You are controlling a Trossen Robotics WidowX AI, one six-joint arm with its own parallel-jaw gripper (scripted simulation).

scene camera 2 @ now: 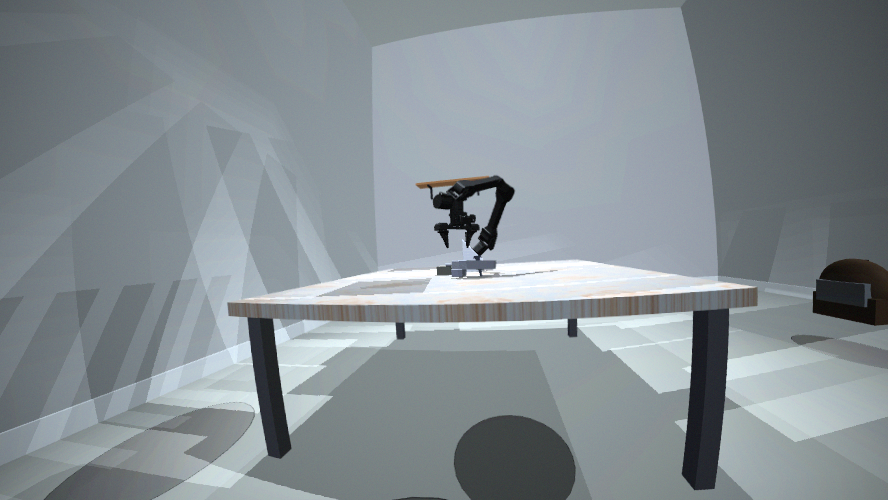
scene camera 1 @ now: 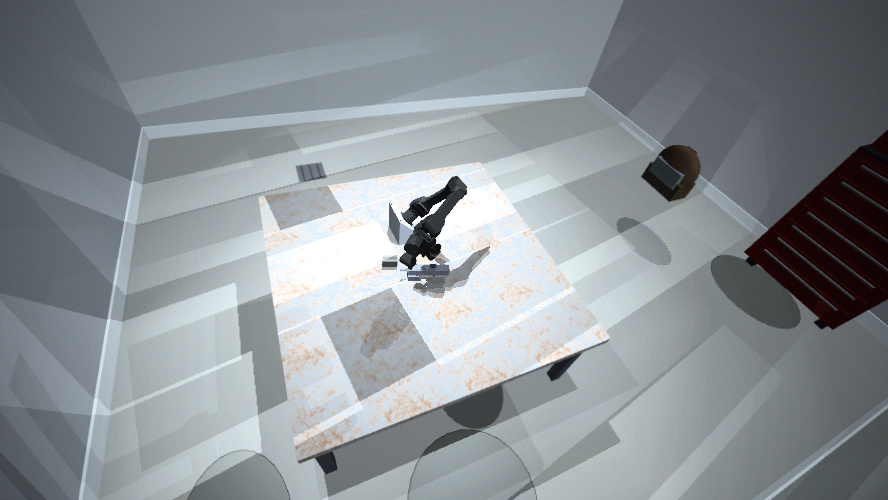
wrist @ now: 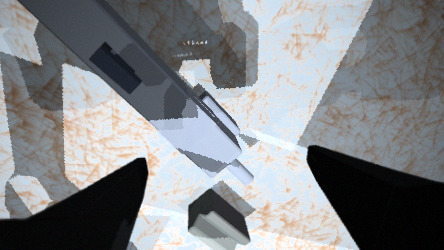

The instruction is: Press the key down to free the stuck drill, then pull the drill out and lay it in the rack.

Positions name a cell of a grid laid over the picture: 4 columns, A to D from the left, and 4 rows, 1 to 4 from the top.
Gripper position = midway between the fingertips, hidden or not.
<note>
My gripper (scene camera 2: C2) is open and holds nothing. I also see a dark key (wrist: B2).
My gripper also shows in the wrist view (wrist: C3).
</note>
